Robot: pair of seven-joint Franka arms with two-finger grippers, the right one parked.
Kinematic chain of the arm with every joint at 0, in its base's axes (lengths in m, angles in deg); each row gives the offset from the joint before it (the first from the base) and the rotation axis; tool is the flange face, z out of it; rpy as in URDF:
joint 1: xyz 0 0 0.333 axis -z
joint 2: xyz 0 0 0 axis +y
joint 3: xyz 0 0 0.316 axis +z
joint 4: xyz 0.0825 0 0 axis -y
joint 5: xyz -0.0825 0 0.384 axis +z
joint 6: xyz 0 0 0 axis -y
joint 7: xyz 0.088 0 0 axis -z
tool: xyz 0 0 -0.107 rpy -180 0 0
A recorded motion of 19 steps. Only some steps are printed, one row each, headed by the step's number.
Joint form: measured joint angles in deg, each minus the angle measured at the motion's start. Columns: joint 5, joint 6, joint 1, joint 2, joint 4, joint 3, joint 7.
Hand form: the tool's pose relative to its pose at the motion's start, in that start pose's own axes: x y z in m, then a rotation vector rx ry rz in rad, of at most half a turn. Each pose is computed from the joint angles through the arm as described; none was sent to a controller.
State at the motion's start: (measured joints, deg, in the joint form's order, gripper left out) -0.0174 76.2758 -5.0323 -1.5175 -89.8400 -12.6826 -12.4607
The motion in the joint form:
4: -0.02 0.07 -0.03 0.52 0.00 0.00 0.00
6: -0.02 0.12 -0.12 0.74 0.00 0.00 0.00
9: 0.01 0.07 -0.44 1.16 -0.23 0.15 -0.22
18: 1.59 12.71 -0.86 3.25 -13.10 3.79 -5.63
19: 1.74 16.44 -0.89 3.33 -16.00 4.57 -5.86
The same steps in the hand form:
4: 0.0037 0.0000 0.0039 -0.0007 -0.0080 0.0000
6: 0.0054 -0.0007 0.0055 -0.0012 -0.0110 -0.0013
9: 0.0092 -0.0048 0.0106 -0.0014 -0.0234 -0.0129
18: 0.0527 -0.0381 0.1128 0.0149 -0.0619 -0.1742
19: 0.0583 -0.0446 0.1322 0.0116 -0.0496 -0.1904

